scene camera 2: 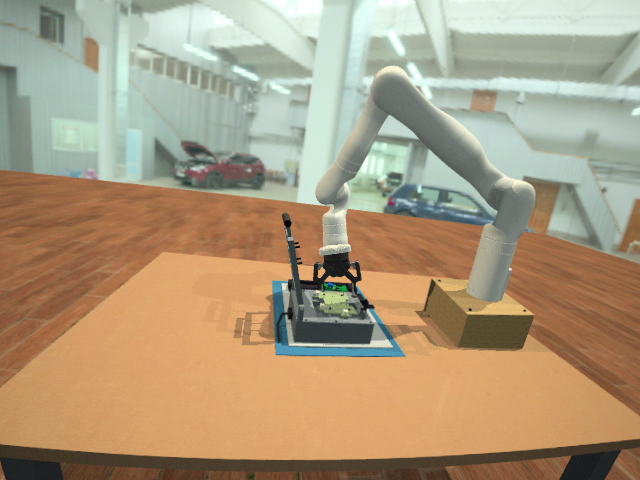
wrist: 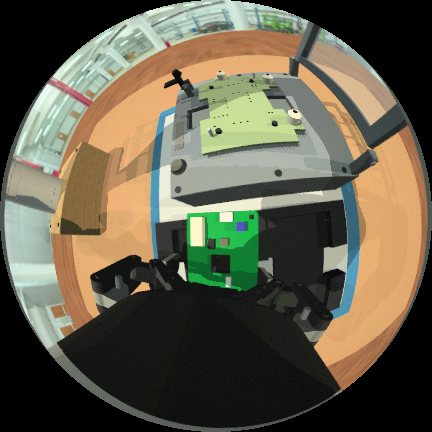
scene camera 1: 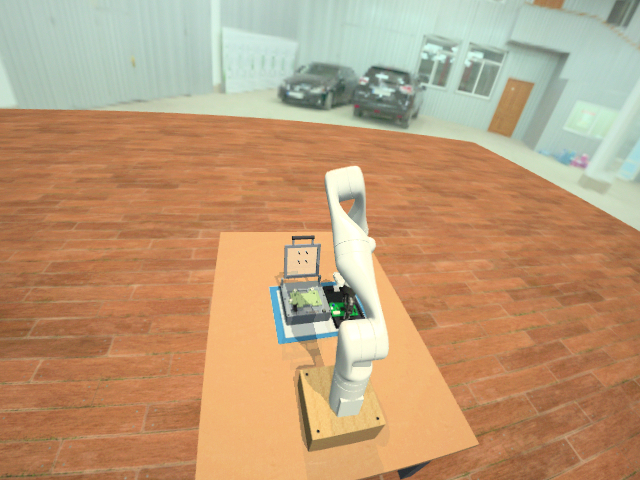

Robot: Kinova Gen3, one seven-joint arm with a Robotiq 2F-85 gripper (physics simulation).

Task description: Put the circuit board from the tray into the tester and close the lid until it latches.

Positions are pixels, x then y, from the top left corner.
Labels:
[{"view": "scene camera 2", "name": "my gripper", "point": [338, 294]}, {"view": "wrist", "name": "my gripper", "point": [216, 269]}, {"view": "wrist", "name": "green circuit board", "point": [222, 247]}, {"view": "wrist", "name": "tester lid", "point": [375, 125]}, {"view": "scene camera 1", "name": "tester lid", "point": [300, 260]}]

